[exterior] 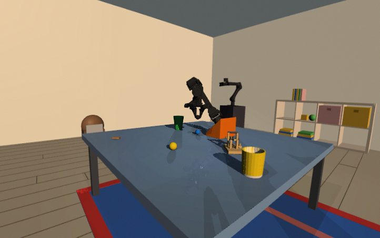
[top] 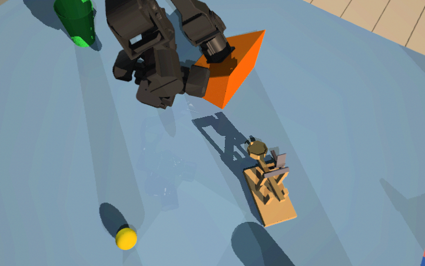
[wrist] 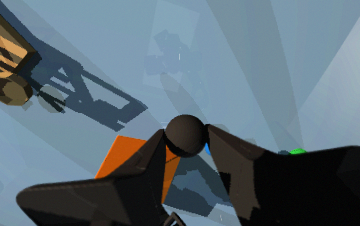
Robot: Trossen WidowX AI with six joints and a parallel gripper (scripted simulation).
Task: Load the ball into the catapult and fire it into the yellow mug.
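Now: gripper tip 6 cm past the wooden catapult, 28 cm to the right of it and 10 cm above it. Round my gripper tip: yellow ball (27 cm ahead, 12 cm to the left, 13 cm below); blue ball (10 cm behind, 12 cm to the right, 13 cm below); dark ball (1 cm above).
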